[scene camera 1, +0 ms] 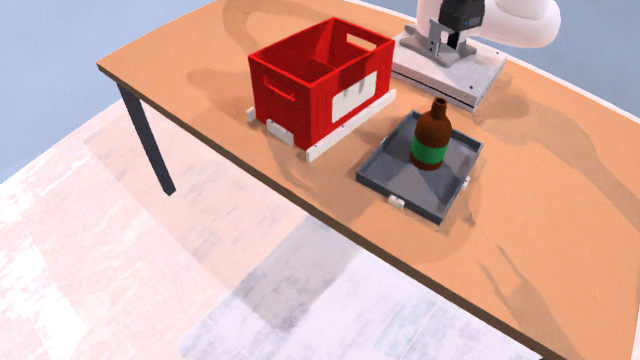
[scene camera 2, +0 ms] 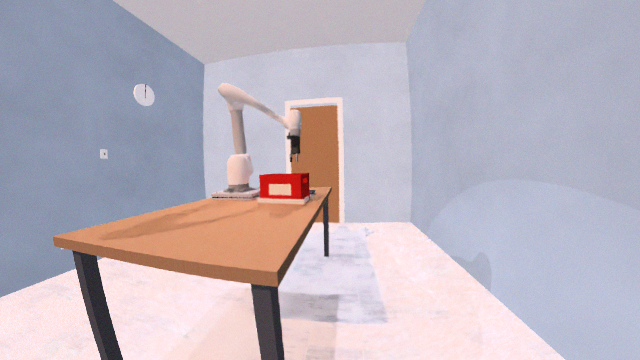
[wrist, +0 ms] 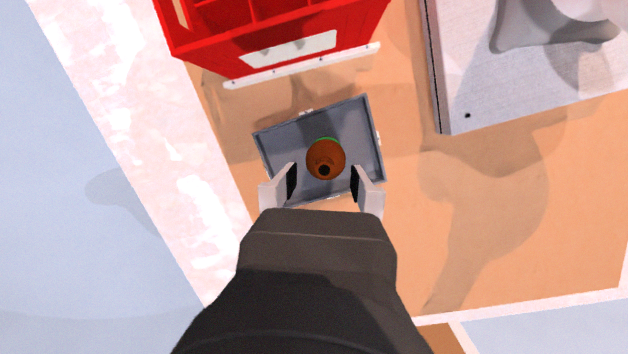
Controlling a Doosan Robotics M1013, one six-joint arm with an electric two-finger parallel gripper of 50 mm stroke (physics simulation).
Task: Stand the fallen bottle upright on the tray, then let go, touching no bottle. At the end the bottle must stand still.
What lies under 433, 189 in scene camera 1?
A grey tray.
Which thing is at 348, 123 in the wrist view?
A grey tray.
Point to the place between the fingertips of the gripper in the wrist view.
323, 175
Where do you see a brown bottle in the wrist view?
325, 159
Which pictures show the brown bottle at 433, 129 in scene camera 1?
Scene camera 1 and the wrist view only.
